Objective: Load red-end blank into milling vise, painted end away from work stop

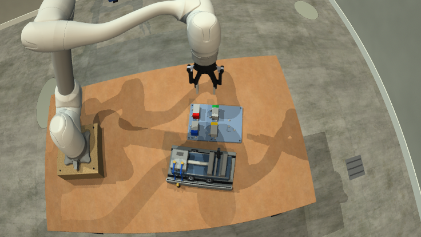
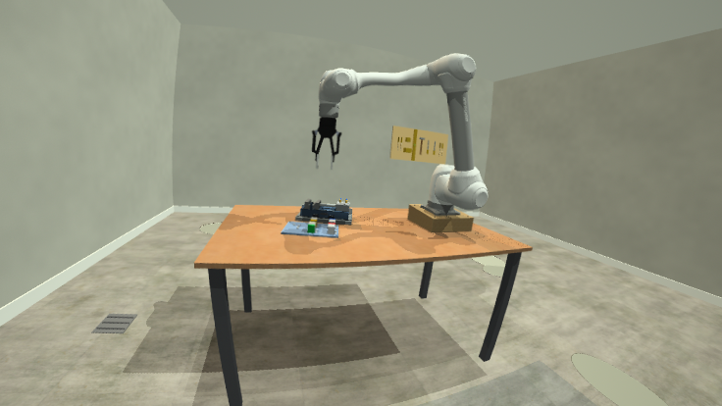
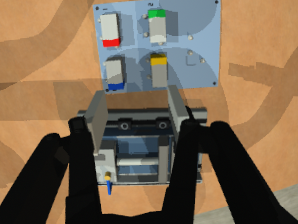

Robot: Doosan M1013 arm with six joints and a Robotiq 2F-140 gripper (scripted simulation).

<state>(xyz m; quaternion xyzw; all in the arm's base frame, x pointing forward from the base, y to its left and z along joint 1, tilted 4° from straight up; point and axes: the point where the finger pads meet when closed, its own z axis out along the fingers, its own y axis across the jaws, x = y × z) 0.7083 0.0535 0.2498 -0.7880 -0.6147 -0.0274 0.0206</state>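
My gripper is now 40 mm past the red-ended blank, 60 mm to the right of it and 290 mm above it. Round my hand: green-ended blank 50 mm ahead, 30 mm to the left, 290 mm below; yellow-ended blank 20 mm ahead, 50 mm to the right, 290 mm below; blue-ended blank 60 mm behind, 30 mm to the right, 290 mm below.
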